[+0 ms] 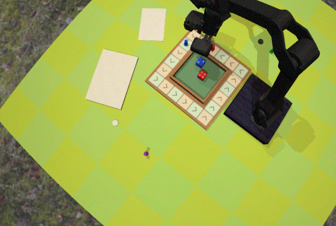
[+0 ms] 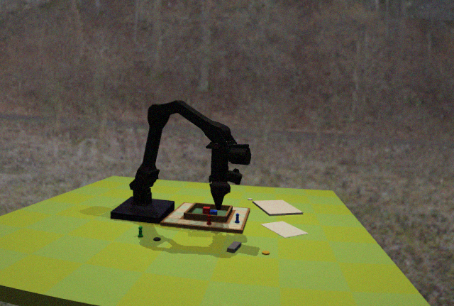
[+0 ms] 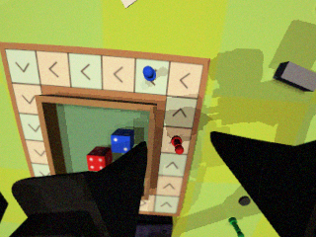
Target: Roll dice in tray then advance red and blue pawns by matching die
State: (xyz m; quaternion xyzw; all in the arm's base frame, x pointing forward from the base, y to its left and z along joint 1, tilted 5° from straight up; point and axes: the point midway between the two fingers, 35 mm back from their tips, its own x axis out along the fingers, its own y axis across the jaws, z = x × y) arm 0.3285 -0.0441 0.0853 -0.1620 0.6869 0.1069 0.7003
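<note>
Right now the red pawn is 40 mm below my gripper tip, 30 mm behind it and 10 mm to the right of it. Round my gripper tip: blue die 60 mm to the left, 50 mm below, 40 mm behind; blue pawn 60 mm ahead, 40 mm to the left, 40 mm below; red die 90 mm to the left, 80 mm behind, 50 mm below.
</note>
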